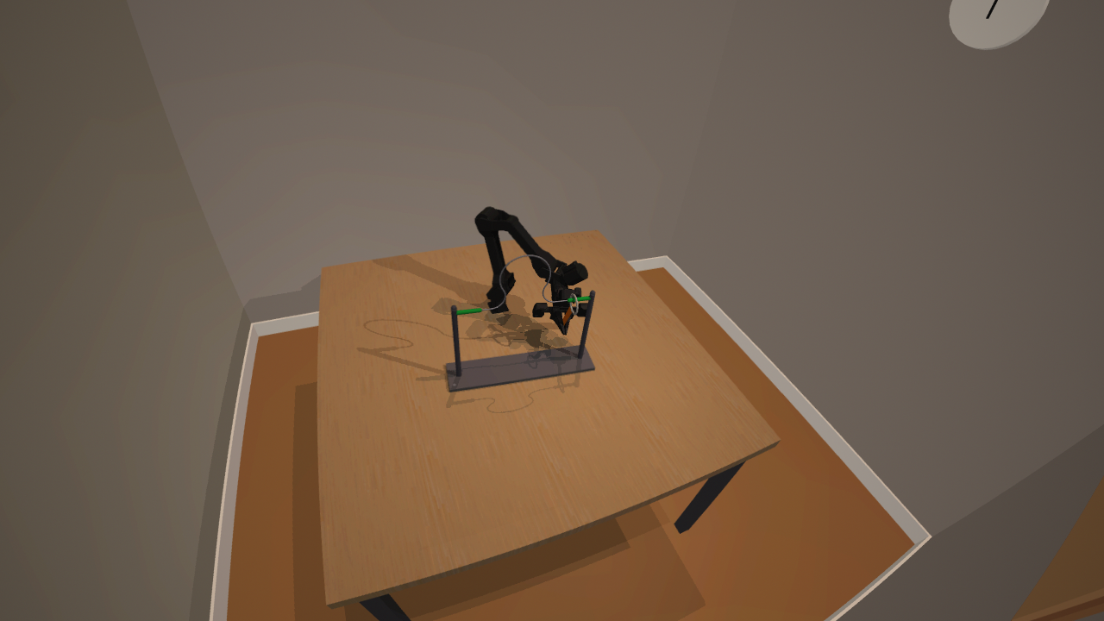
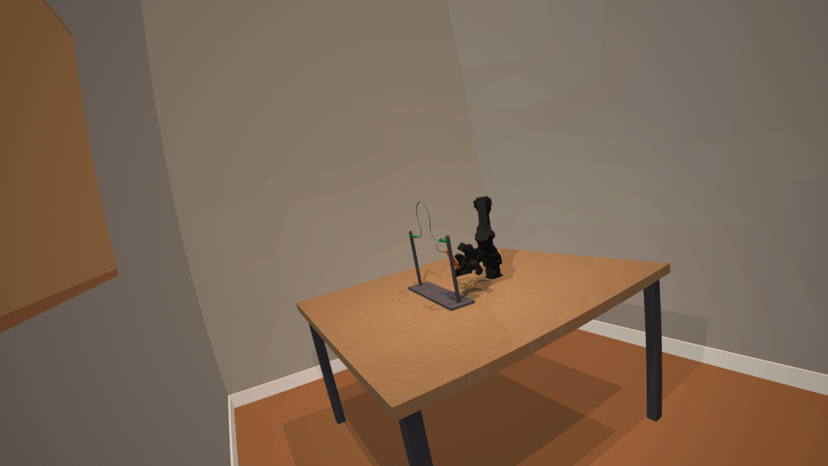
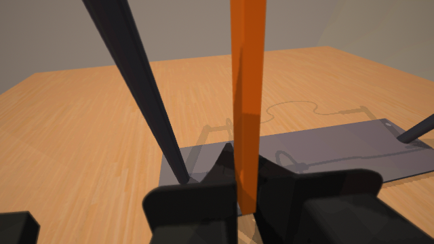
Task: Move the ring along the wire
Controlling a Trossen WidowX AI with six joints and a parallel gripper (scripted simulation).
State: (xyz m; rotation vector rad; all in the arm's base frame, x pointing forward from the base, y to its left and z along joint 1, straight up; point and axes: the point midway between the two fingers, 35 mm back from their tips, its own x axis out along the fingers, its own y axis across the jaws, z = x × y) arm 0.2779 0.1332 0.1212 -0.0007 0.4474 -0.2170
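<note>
My gripper tip is 10 cm below the ring with orange handle.
</note>
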